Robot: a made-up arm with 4 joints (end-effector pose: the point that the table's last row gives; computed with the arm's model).
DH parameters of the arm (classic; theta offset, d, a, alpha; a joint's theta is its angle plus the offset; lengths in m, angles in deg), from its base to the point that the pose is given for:
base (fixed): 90 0.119 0 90
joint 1: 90 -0.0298 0.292 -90
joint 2: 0 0.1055 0.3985 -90
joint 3: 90 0.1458 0.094 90
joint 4: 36.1 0 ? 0
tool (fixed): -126.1 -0.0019 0 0
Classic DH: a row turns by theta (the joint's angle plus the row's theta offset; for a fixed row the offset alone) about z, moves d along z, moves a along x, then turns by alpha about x.
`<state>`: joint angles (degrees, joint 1 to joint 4).
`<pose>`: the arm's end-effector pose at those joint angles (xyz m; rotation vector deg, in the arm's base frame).
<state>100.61 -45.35 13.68 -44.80</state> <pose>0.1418 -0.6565 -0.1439 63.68 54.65 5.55</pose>
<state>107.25 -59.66 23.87 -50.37</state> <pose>0.2335 -0.5826 -0.2020 53.82 53.48 16.61</pose>
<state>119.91 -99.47 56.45 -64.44</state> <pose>0.4116 -0.3123 -0.1961 32.89 24.16 42.17</pose>
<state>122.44 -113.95 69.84 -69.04</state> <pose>0.4327 -0.2119 -0.1483 29.88 7.53 49.04</pose>
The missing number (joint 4, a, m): -0.128
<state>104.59 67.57 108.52 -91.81</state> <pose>-0.4755 -0.1685 -0.0429 -21.46 14.42 -155.35</pose>
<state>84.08 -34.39 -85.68 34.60</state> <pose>0.2037 -0.6841 0.0897 170.48 -0.12 3.66</pose>
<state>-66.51 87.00 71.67 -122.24</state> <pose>-0.3605 0.0004 0.2069 46.61 -156.94 -40.98</pose>
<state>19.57 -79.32 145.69 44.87</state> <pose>0.3188 -0.2844 0.4185 -103.31 57.83 123.01</pose>
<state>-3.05 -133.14 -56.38 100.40</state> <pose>0.4132 -0.0028 0.0750 97.42 50.02 -2.43</pose>
